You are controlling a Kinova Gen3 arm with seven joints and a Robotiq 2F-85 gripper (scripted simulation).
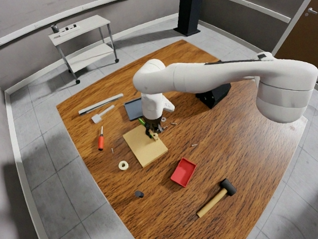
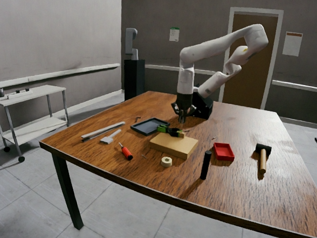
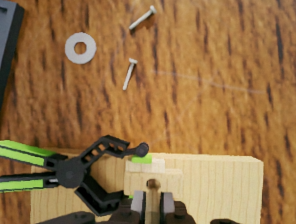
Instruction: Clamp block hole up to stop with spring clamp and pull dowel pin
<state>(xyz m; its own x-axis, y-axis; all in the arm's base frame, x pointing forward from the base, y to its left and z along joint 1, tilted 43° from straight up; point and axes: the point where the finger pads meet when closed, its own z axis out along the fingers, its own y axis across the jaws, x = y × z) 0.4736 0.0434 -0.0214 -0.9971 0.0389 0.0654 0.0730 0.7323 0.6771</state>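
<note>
The red bin lies 230 mm to the left of my hand and 120 mm below it. The rest, counted from my hand: wooden block 80 mm below; bench board 100 mm below, 50 mm ahead, 10 mm to the right; pale dowel pin 20 mm below.
</note>
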